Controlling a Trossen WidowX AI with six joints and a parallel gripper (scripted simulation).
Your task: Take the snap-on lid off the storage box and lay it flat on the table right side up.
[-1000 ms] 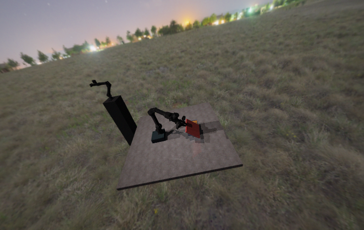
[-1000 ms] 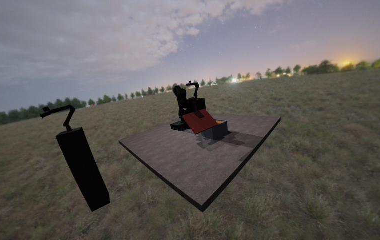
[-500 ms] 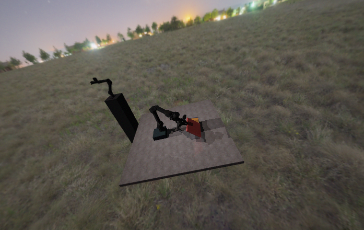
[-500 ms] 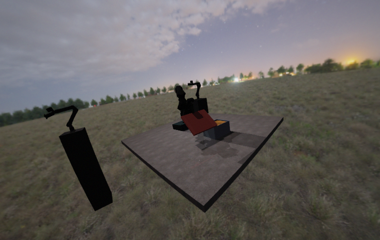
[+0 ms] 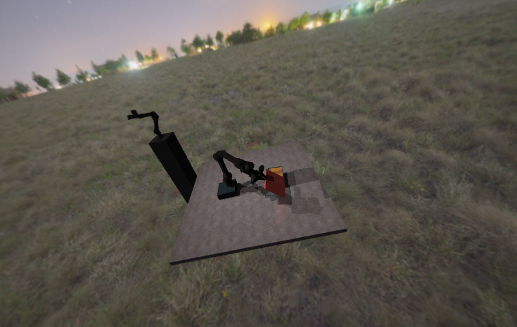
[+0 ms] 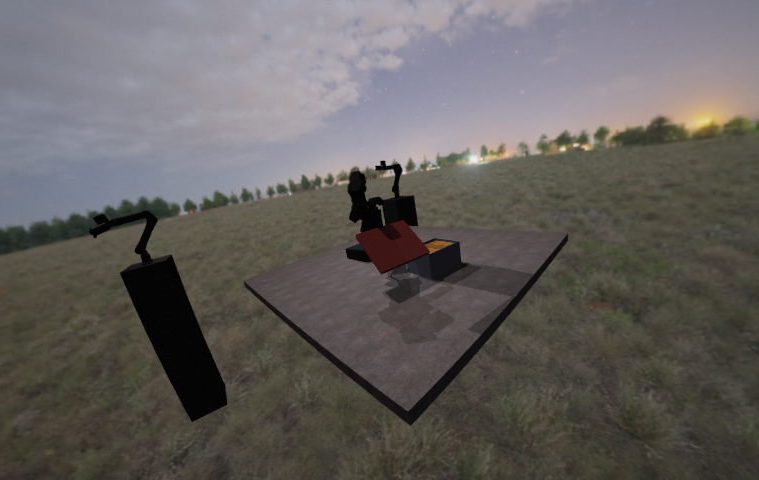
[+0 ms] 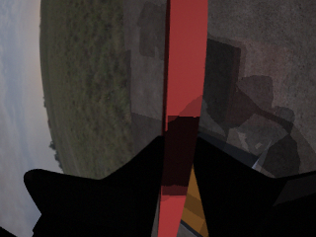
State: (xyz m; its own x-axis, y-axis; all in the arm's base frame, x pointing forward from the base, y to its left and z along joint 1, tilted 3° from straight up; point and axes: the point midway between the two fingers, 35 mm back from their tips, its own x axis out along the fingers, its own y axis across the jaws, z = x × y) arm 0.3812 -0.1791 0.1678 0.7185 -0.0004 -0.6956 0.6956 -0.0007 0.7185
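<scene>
My gripper tip is now 7 cm short of the red lid and 5 cm above it. Round my gripper tip: grey storage box (6 cm ahead, 21 cm to the left, 18 cm below).
</scene>
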